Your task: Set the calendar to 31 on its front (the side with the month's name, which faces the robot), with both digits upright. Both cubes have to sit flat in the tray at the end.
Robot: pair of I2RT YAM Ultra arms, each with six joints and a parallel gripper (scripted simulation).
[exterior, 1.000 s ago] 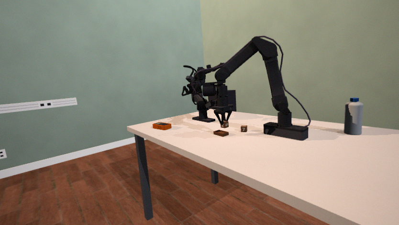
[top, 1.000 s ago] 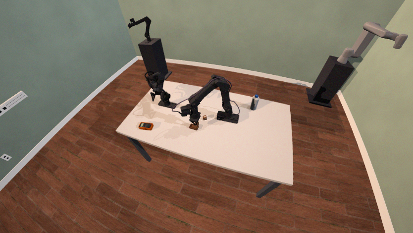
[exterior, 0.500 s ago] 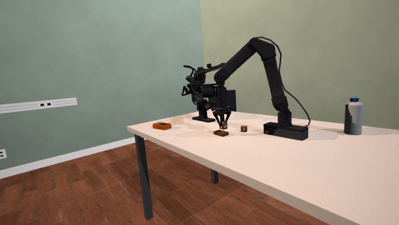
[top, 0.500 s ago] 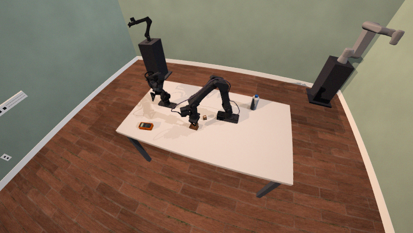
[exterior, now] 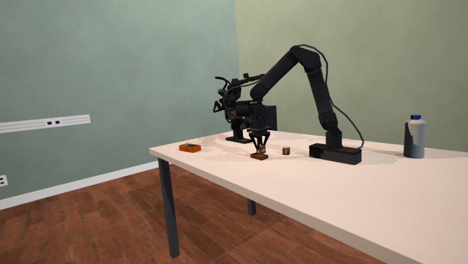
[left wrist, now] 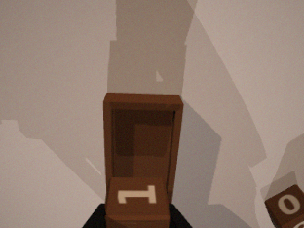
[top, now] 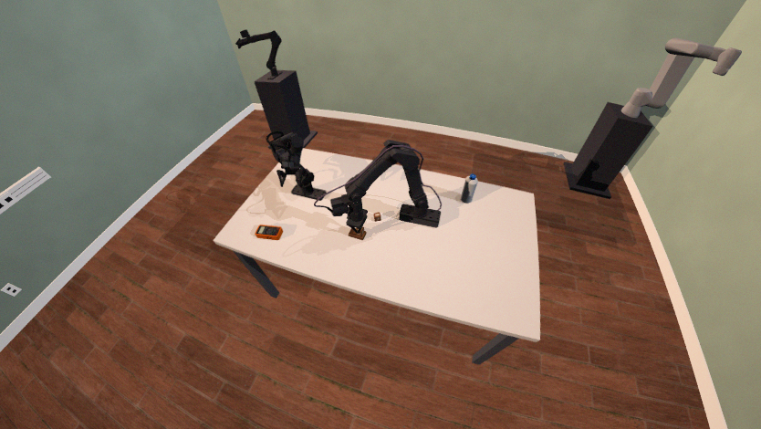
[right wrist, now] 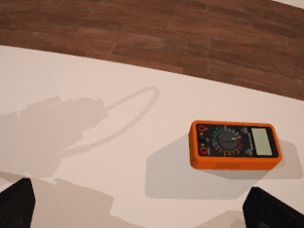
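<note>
Right now the brown tray is 1 cm to the right of my left hand and 4 cm below it.
</note>
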